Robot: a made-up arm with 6 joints. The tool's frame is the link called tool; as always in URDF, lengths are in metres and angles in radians. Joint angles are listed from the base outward. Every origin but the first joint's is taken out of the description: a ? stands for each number. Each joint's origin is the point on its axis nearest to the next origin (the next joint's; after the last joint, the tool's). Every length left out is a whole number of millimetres.
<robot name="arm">
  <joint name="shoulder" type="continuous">
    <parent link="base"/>
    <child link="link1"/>
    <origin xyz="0.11 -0.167 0.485" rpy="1.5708 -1.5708 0"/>
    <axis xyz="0 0 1"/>
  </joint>
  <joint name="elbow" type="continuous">
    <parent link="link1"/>
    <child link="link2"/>
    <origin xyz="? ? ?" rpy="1.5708 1.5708 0"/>
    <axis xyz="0 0 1"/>
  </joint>
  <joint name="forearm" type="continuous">
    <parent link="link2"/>
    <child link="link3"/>
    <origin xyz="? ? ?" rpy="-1.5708 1.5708 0"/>
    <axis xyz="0 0 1"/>
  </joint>
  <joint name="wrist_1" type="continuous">
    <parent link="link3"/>
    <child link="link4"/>
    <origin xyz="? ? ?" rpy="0 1.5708 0"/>
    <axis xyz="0 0 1"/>
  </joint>
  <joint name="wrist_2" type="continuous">
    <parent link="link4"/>
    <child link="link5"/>
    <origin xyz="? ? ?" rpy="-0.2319 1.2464 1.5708"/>
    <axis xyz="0 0 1"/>
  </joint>
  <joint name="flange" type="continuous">
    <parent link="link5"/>
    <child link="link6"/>
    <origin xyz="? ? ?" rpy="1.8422 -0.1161 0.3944"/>
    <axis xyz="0 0 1"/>
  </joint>
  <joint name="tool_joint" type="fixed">
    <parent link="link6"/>
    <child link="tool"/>
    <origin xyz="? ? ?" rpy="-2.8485 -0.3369 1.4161"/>
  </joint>
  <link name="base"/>
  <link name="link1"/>
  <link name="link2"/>
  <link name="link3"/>
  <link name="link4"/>
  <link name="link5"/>
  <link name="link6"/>
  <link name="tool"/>
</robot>
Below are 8 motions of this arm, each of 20 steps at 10 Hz.
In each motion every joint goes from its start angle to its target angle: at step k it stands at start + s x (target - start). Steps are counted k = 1, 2, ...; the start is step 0. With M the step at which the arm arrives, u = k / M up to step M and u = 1 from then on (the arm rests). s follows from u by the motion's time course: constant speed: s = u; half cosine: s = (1 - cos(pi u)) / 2; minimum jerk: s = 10 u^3 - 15 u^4 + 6 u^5.
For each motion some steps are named. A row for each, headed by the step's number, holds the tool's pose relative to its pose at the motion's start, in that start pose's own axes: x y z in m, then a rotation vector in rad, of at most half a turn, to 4 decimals.
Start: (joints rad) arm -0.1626 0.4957 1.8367 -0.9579 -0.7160 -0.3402
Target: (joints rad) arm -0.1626 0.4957 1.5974 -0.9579 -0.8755 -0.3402
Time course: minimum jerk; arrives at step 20
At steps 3, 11, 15, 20:
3: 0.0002 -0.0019 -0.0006 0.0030 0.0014 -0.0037
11: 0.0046 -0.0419 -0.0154 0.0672 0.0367 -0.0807
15: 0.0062 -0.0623 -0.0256 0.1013 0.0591 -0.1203
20: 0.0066 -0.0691 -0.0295 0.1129 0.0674 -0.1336

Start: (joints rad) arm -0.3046 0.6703 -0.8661 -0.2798 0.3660 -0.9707
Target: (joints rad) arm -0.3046 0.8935 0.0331 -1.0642 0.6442 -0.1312
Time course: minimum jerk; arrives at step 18
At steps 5, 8, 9, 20:
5: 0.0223 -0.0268 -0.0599 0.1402 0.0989 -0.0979
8: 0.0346 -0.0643 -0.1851 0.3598 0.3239 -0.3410
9: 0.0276 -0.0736 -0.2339 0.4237 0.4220 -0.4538
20: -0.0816 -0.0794 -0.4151 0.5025 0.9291 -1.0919

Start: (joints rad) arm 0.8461 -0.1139 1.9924 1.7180 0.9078 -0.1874
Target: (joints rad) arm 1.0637 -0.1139 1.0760 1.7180 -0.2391 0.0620
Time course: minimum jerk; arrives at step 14
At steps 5, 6, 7, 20:
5: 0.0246 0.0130 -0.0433 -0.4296 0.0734 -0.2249
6: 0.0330 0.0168 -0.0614 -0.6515 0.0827 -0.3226
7: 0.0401 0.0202 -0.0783 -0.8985 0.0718 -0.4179
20: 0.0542 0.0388 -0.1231 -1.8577 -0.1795 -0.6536

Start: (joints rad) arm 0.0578 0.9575 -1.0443 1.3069 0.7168 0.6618
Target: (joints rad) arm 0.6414 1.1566 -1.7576 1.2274 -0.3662 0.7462
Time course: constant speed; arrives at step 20
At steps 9, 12, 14, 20:
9: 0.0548 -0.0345 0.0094 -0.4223 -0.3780 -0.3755
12: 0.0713 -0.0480 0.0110 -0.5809 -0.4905 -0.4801
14: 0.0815 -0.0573 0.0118 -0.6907 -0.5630 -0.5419
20: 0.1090 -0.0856 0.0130 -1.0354 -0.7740 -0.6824

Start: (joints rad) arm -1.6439 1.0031 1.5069 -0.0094 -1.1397 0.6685
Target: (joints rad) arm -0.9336 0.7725 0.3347 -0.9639 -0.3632 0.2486
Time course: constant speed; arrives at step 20
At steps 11, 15, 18, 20:
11: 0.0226 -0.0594 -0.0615 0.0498 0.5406 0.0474
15: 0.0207 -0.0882 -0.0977 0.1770 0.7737 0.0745
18: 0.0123 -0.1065 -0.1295 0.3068 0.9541 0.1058
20: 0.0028 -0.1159 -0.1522 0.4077 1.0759 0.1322

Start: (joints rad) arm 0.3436 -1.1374 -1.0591 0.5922 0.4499 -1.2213
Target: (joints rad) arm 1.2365 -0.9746 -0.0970 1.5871 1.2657 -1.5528
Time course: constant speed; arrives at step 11
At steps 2, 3, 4, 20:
2: 0.0190 0.0421 0.0382 -0.0624 -0.1335 0.2243
3: 0.0197 0.0629 0.0574 -0.0968 -0.2051 0.3353
4: 0.0142 0.0831 0.0762 -0.1349 -0.2799 0.4451
20: -0.1848 0.2091 0.1450 -0.6002 -0.8250 1.1698

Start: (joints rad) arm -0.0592 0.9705 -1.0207 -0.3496 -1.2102 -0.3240
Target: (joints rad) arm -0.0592 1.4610 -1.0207 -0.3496 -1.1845 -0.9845
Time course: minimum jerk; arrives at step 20
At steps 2, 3, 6, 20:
2: 0.0008 0.0006 -0.0001 -0.0048 0.0032 0.0029
3: 0.0024 0.0018 -0.0004 -0.0148 0.0100 0.0091
6: 0.0145 0.0108 -0.0032 -0.0887 0.0644 0.0558
20: 0.0821 0.0557 -0.0571 -0.4581 0.4905 0.3306

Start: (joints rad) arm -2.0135 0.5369 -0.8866 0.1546 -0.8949 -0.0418
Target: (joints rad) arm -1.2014 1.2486 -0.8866 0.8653 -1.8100 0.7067
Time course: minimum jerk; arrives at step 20
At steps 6, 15, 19, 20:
6: 0.0014 0.0161 -0.0019 -0.1319 -0.0416 -0.1208
15: -0.0498 0.1197 -0.0189 -0.4718 -0.6145 -0.3662
19: -0.0640 0.1318 -0.0236 -0.4596 -0.7225 -0.3713
20: -0.0642 0.1319 -0.0237 -0.4594 -0.7237 -0.3713

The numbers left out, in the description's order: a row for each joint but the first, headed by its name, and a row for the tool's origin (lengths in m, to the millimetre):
elbow: 0.008 -0.115 0
forearm: 0.018 0.1 0
wrist_1: 0.096 0.027 0
wrist_2: -0.067 0.24 0
flange: 0.132 0.052 0
tool: -0.089 0.078 0

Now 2 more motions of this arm.
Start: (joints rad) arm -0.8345 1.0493 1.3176 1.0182 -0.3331 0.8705
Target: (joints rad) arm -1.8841 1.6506 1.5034 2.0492 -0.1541 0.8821
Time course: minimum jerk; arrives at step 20
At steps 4, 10, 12, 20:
4: 0.0128 -0.0094 0.0086 0.0334 -0.0328 -0.0218
10: 0.0592 -0.0953 0.1019 0.2854 -0.3951 -0.1015
12: 0.0456 -0.1308 0.1442 0.3724 -0.5941 -0.0756
20: -0.0207 -0.1812 0.1970 0.4693 -0.9828 0.0702

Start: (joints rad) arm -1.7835 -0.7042 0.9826 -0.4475 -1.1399 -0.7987
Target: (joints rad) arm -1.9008 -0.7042 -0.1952 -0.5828 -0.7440 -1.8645
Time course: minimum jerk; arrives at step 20
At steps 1, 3, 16, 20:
1: 0.0002 -0.0003 -0.0003 0.0010 0.0005 0.0010
3: 0.0034 -0.0060 -0.0058 0.0229 0.0113 0.0235
16: 0.0101 -0.1289 -0.2167 0.7182 -0.2589 0.7195
20: 0.0034 -0.1331 -0.2288 0.7430 -0.3135 0.7446

